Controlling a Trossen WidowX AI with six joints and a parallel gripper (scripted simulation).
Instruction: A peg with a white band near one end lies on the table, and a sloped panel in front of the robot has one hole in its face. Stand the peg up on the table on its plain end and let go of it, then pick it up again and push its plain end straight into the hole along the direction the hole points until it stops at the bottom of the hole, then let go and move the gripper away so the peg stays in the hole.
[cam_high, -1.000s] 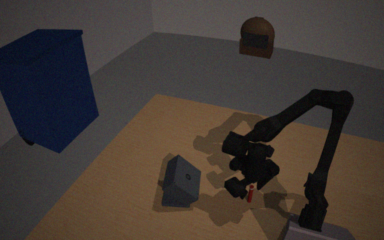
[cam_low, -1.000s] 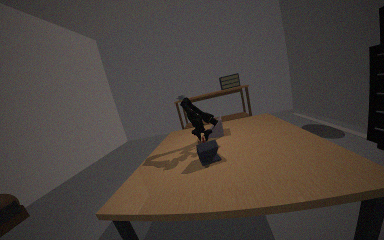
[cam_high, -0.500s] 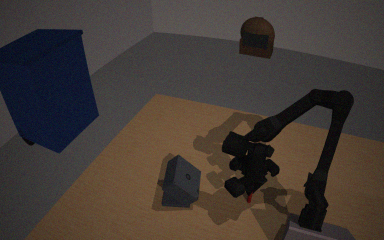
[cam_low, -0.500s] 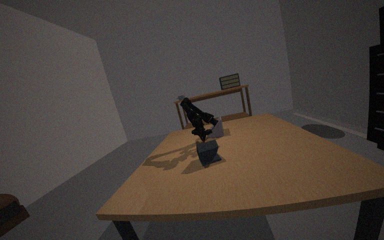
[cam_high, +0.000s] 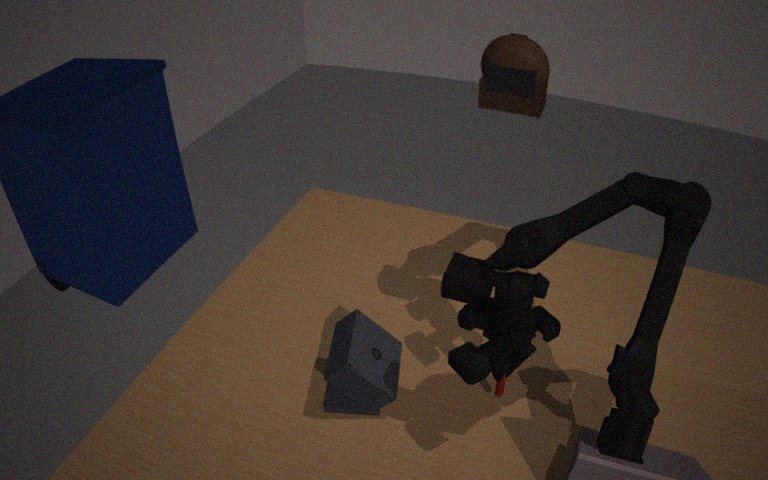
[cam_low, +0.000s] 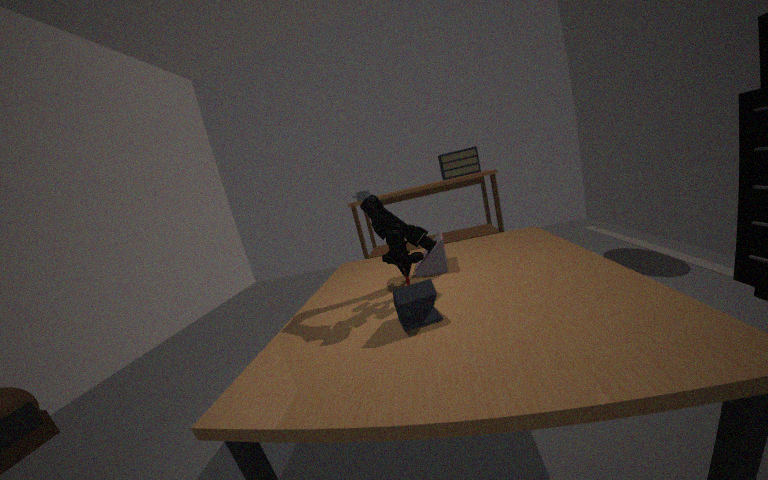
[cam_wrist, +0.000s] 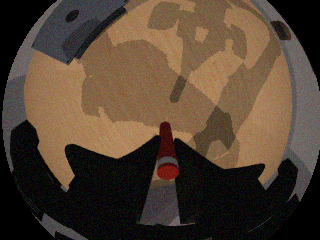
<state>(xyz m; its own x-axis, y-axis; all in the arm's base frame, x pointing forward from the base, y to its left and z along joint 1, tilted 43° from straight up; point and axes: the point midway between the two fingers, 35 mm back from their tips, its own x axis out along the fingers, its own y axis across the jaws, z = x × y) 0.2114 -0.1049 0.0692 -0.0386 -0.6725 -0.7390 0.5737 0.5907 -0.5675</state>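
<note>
The grey sloped panel is 22 cm ahead of my gripper tip and 4 cm to the left of it. Round my gripper tip: red peg (2 cm above).
</note>
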